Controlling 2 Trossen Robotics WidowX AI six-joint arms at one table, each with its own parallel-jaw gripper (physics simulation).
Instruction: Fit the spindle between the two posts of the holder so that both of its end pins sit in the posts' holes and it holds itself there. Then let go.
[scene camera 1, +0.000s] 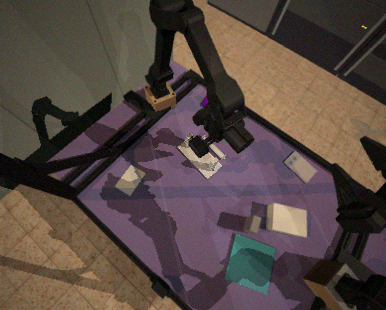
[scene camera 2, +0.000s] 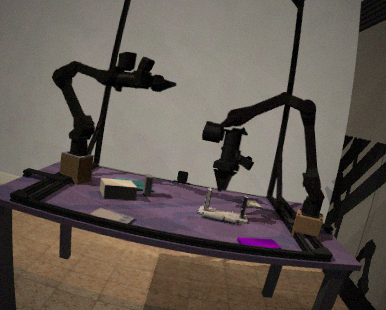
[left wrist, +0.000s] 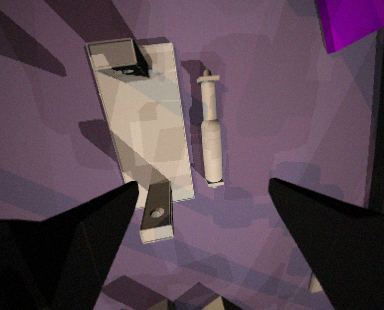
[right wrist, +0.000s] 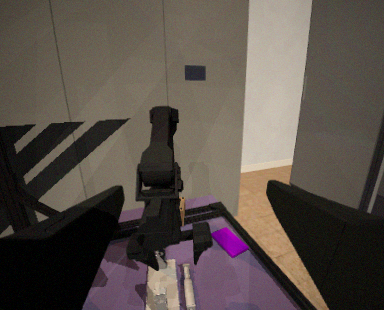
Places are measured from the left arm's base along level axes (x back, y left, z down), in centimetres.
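Pixels of known places: left gripper, fingertip midpoint: (scene camera 1: 214, 143) (scene camera 2: 221, 190) (left wrist: 203, 185) (right wrist: 176, 266); right gripper, fingertip midpoint: (scene camera 1: 348, 150) (scene camera 2: 171, 83) (right wrist: 196, 189); left arm's base, link origin: (scene camera 1: 159, 90) (scene camera 2: 310, 214); right arm's base, link origin: (scene camera 1: 348, 290) (scene camera 2: 77, 153).
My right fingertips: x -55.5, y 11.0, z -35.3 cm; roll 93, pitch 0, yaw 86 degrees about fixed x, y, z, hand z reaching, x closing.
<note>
For each thing: its middle in the pictures, then the offset to it from my right fingertips.
- pale spindle, body centre: (left wrist: 211, 134) (right wrist: 188, 285) (scene camera 2: 219, 217) (scene camera 1: 213, 147) dy -2.9, dx +25.0, dz +41.9 cm
- pale holder, body centre: (left wrist: 159, 206) (right wrist: 161, 303) (scene camera 2: 207, 199) (scene camera 1: 212, 164) dy -8.6, dx +17.9, dz +38.3 cm
- magenta sheet, body centre: (scene camera 2: 259, 244) (right wrist: 228, 241) dy +10.7, dx +42.1, dz +42.6 cm
- cream box, body centre: (scene camera 2: 117, 189) (scene camera 1: 286, 220) dy +3.6, dx -12.4, dz +40.6 cm
- small grey block, body centre: (scene camera 1: 251, 224) (scene camera 2: 147, 185) dy -8.7, dx -6.7, dz +39.3 cm
- teal sheet, body centre: (scene camera 1: 250, 262) (scene camera 2: 133, 184) dy -15.2, dx -16.7, dz +42.6 cm
- flat pale plate, body centre: (scene camera 2: 112, 217) (scene camera 1: 300, 166) dy +24.7, dx -0.2, dz +42.8 cm
The pale spindle (scene camera 1: 217, 151) (scene camera 2: 222, 217) (left wrist: 212, 145) (right wrist: 188, 292) lies on its side on the table, beside the long edge of the holder's base and roughly parallel to it. Its end pins are outside the posts' holes. The pale holder (scene camera 1: 209, 170) (left wrist: 150, 130) stands flat with two upright posts; a hole shows in the near post (left wrist: 157, 212) in the left wrist view. My left gripper (scene camera 2: 221, 189) (left wrist: 203, 185) is open and empty, pointing down above the holder and spindle. My right gripper (scene camera 2: 174, 84) (right wrist: 196, 189) is open and empty, high over the other side of the table.
A magenta sheet (scene camera 2: 259, 243) (left wrist: 350, 25) (right wrist: 230, 242) lies near the holder. A cream box (scene camera 1: 287, 220) (scene camera 2: 118, 189), a small grey block (scene camera 1: 252, 224) (scene camera 2: 148, 185), a teal sheet (scene camera 1: 250, 262) and a flat pale plate (scene camera 1: 300, 166) (scene camera 2: 112, 216) lie farther off.
</note>
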